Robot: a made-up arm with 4 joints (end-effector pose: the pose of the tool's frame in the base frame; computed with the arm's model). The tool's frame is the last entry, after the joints.
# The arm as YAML. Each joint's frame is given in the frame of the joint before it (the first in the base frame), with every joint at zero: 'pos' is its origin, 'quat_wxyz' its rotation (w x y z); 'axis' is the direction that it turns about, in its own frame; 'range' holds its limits. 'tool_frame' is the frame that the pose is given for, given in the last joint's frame.
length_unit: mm
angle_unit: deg
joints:
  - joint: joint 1
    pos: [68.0, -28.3, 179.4]
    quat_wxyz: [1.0, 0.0, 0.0, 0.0]
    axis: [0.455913, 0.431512, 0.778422]
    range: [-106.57, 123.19]
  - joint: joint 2
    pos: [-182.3, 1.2, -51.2]
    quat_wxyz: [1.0, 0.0, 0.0, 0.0]
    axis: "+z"
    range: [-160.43, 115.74]
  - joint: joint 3
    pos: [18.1, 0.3, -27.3]
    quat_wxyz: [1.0, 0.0, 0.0, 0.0]
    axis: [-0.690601, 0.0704, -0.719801]
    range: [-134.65, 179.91]
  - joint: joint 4
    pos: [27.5, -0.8, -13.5]
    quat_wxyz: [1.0, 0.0, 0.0, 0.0]
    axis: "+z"
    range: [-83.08, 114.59]
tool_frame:
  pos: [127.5, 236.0, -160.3]
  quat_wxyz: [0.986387, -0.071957, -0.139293, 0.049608]
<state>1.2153 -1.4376 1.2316 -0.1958</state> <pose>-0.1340 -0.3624 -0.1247 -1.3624 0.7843 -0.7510</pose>
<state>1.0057 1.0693 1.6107 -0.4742</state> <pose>0.0928 0.1019 -0.0037 -0.3658 -0.6526 0.2285</pose>
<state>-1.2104 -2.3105 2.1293 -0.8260</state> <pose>0.0742 0.3453 -0.0967 -0.4235 -1.5946 0.8073</pose>
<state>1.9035 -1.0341 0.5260 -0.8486</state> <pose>-0.0022 -0.1389 -0.2177 -0.7196 0.5959 -0.1349</pose>
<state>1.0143 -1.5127 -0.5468 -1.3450</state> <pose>0.0749 -0.2003 -0.1612 -0.1743 0.6174 -1.5184</pose>
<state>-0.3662 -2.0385 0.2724 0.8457</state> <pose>0.0960 -0.1791 -0.0924 -0.3465 -0.1324 -1.5651</pose>
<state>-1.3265 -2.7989 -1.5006 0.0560</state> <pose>-0.0753 -0.0861 0.2865 1.0962 2.0780 2.0576</pose>
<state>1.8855 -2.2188 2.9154 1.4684</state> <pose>-0.2833 -0.2227 0.1709 -1.6689 2.2871 -0.6654</pose>
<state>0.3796 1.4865 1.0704 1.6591</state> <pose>-0.2282 -0.1852 -0.1152 -0.3844 -0.3398 2.7217</pose>
